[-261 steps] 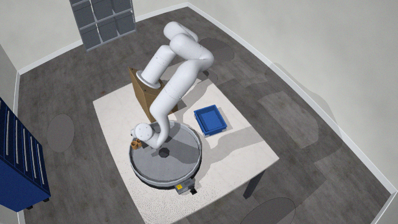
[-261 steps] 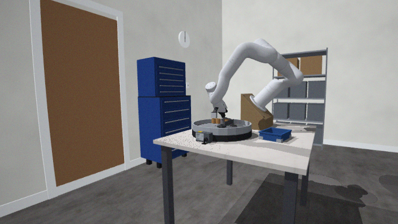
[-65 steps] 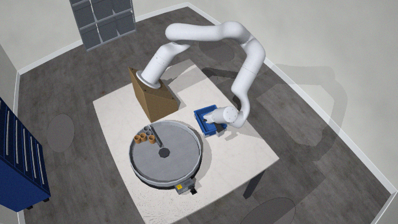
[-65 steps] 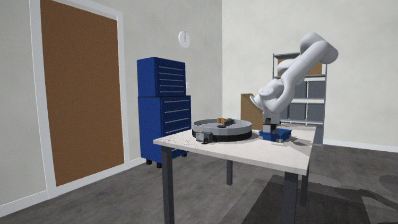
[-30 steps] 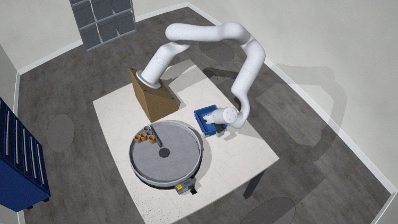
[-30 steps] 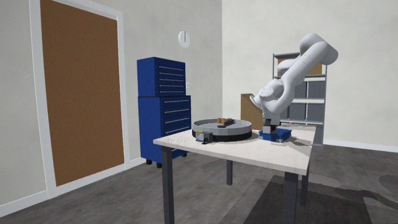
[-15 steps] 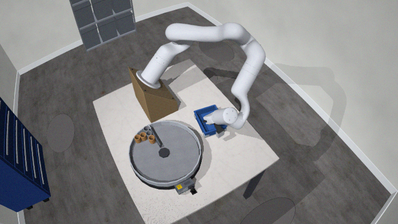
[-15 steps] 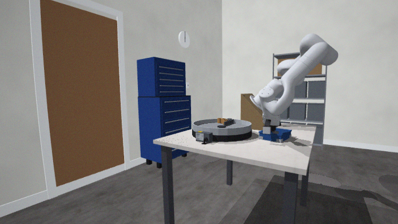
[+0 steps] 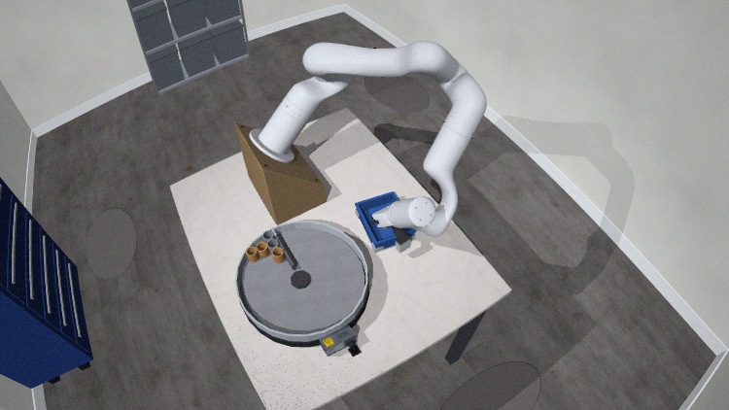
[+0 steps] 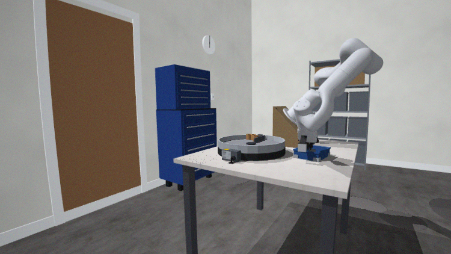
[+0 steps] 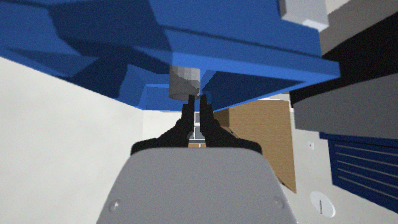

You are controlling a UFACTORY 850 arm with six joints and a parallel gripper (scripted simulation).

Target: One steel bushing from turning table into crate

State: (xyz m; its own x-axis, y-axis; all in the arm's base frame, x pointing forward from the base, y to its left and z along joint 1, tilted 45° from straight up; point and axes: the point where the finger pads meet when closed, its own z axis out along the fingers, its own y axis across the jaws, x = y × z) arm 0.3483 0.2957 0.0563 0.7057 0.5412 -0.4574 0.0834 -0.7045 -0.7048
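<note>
My gripper is now 4 cm above the blue crate and 2 cm to the right of it. Also, from my hand: grey turning table (34 cm to the right, 10 cm ahead, 1 cm below).
</note>
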